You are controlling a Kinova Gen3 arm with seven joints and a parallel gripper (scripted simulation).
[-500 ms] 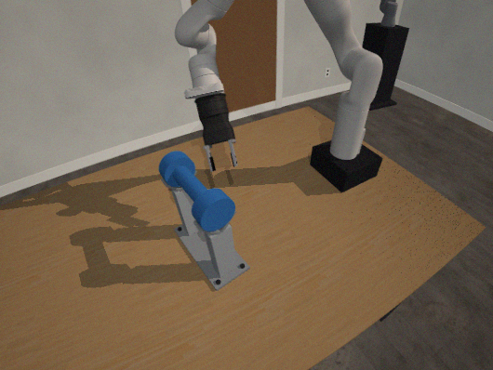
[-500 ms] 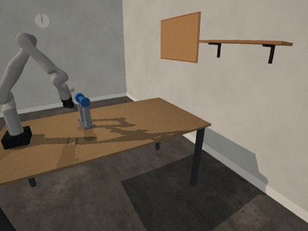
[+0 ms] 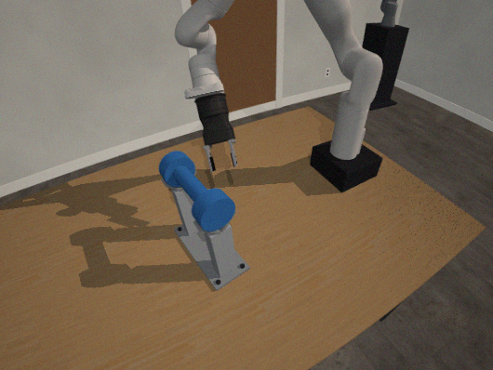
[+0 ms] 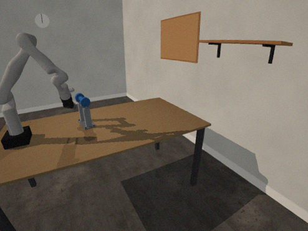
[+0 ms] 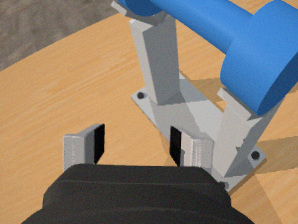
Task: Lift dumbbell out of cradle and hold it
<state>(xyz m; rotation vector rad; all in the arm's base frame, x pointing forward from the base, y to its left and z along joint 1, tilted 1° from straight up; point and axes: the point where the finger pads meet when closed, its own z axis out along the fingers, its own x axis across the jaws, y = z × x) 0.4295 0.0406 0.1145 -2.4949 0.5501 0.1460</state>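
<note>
Right now the blue dumbbell is 90 mm to the left of my hand, 90 mm ahead of it and 20 mm above it. Also, from my hand: grey cradle: 110 mm below, 90 mm to the left, 90 mm ahead.
</note>
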